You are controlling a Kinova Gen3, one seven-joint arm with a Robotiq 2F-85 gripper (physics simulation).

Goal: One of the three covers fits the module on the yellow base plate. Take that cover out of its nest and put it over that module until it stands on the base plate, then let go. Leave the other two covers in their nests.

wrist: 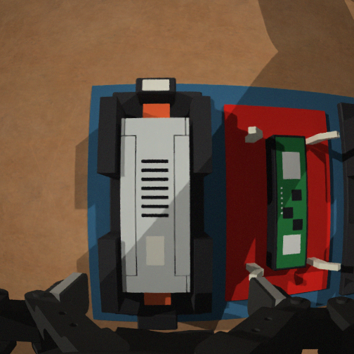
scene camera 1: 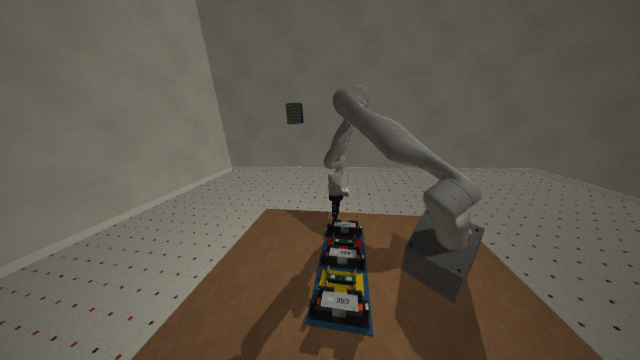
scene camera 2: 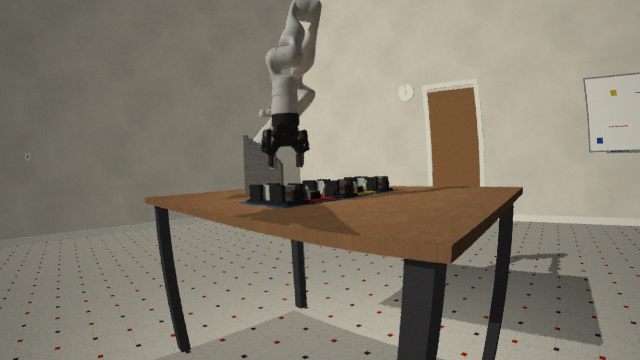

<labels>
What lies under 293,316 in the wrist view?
The gripper.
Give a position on a grey cover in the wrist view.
At 154,182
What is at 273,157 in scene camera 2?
The gripper.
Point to a grey cover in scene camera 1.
339,302
</labels>
